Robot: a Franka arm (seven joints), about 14 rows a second.
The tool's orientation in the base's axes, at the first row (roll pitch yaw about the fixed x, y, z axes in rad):
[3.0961 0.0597 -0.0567]
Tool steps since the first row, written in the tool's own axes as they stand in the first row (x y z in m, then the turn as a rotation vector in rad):
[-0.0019 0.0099 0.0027 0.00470 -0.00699 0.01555]
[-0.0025 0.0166 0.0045 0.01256 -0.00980 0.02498]
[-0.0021 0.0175 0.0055 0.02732 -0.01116 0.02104]
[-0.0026 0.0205 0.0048 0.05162 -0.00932 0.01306]
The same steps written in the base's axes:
[-0.0026 -0.0099 -0.0021 0.00410 0.00605 -0.01610]
[-0.0037 -0.0166 -0.0036 0.01149 0.00802 -0.02610]
[-0.0034 -0.0176 -0.0046 0.02652 0.00870 -0.02312]
[-0.0040 -0.0205 -0.0037 0.05114 0.00583 -0.01653]

